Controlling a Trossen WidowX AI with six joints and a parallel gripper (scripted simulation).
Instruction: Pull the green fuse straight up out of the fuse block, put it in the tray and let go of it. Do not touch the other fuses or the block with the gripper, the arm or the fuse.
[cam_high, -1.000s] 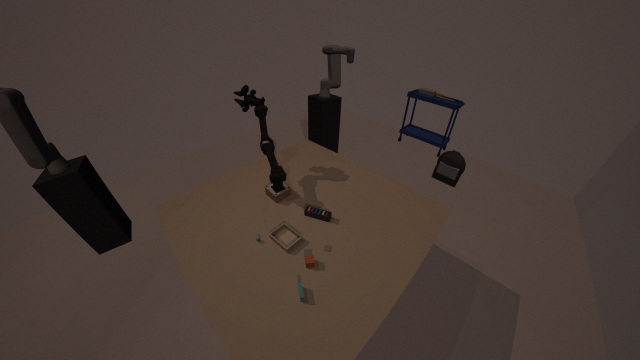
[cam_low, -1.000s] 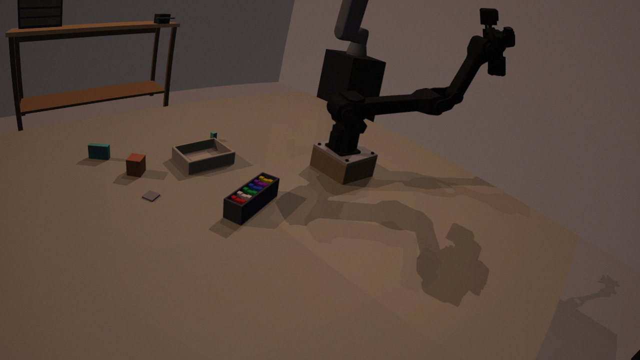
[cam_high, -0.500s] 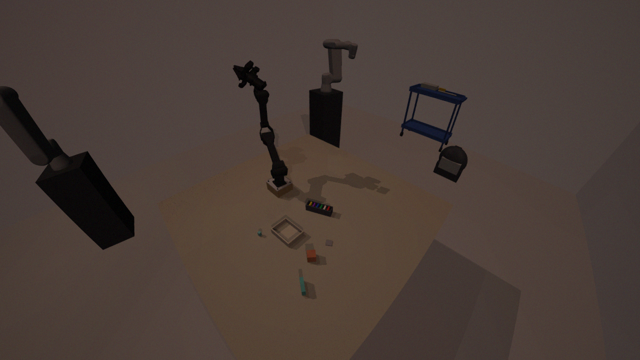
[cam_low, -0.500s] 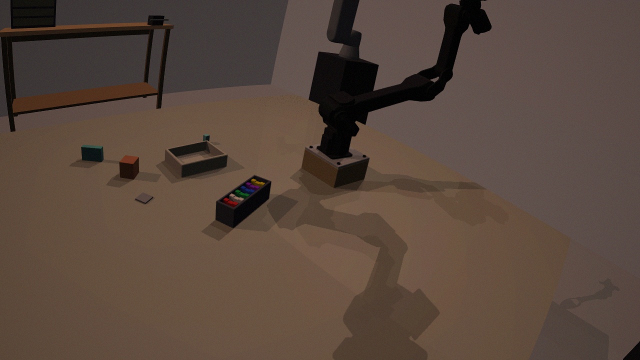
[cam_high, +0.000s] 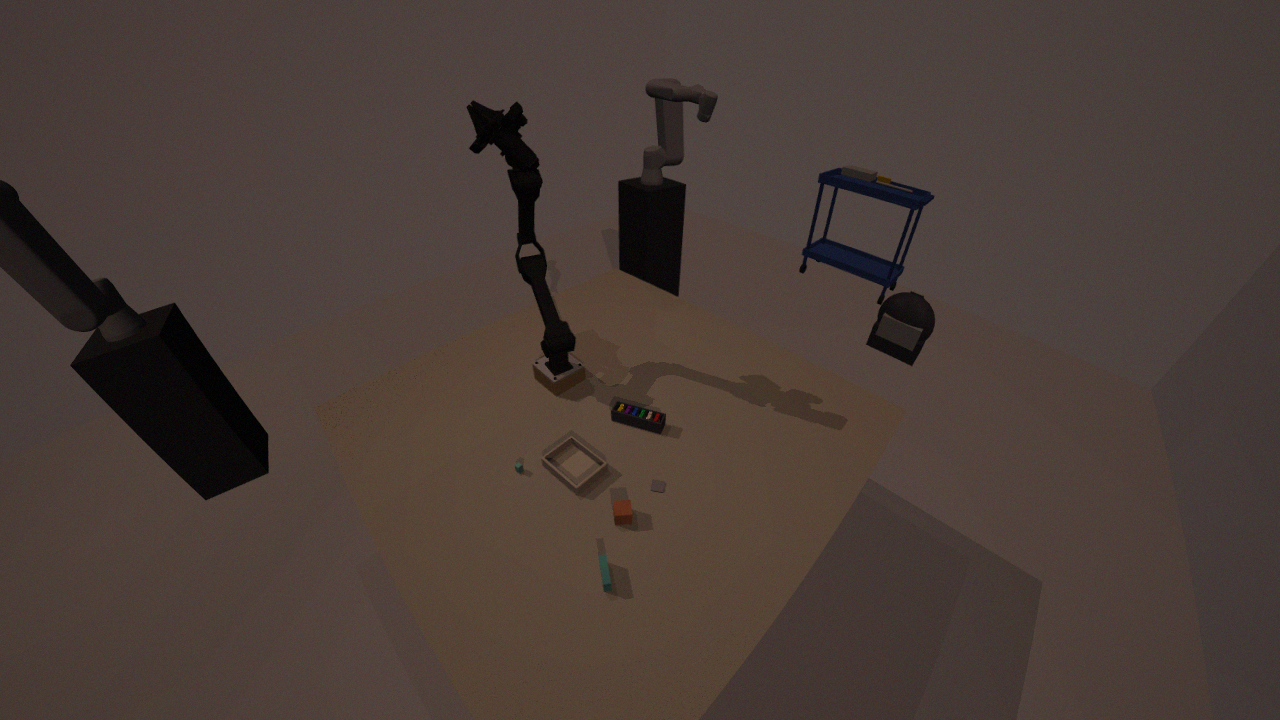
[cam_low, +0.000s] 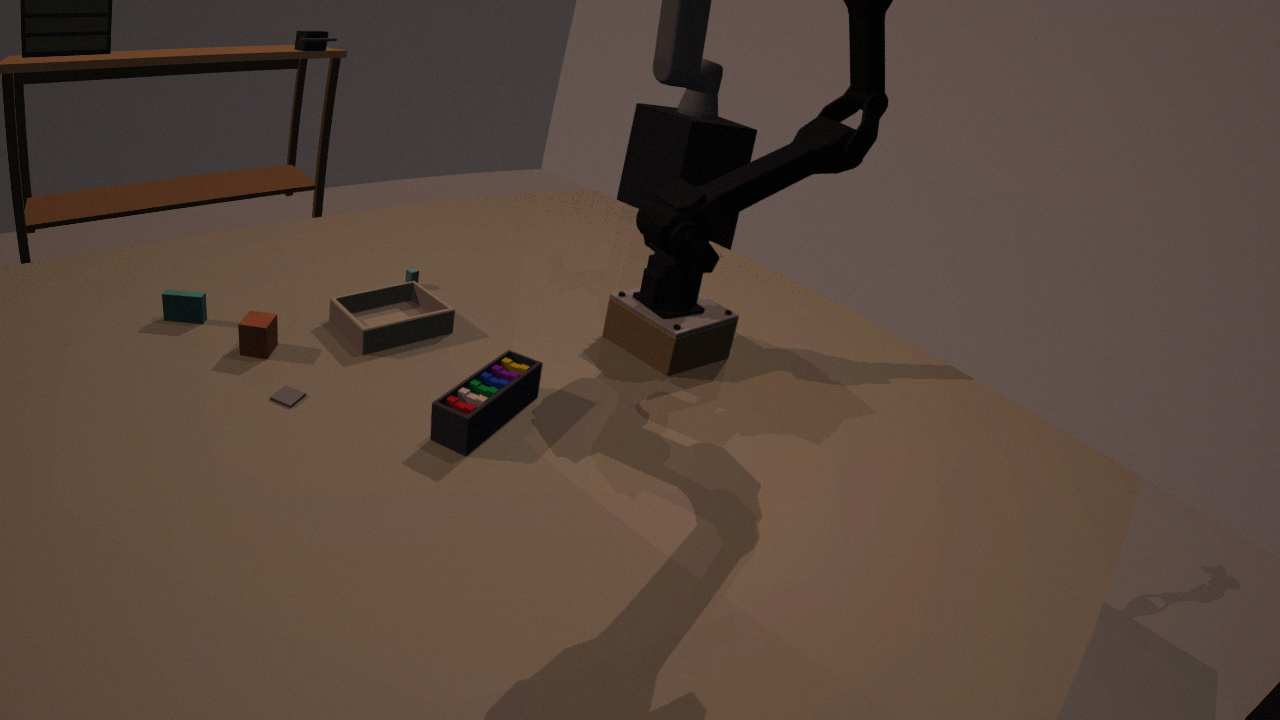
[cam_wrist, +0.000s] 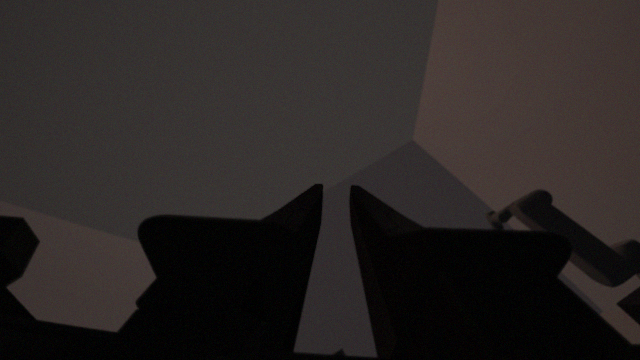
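Right now the green fuse is 74 cm below my gripper tip, 52 cm ahead of it and 15 cm to the left of it. The rest, counted from my gripper tip: square tray (76 cm below, 54 cm ahead, 8 cm to the right).
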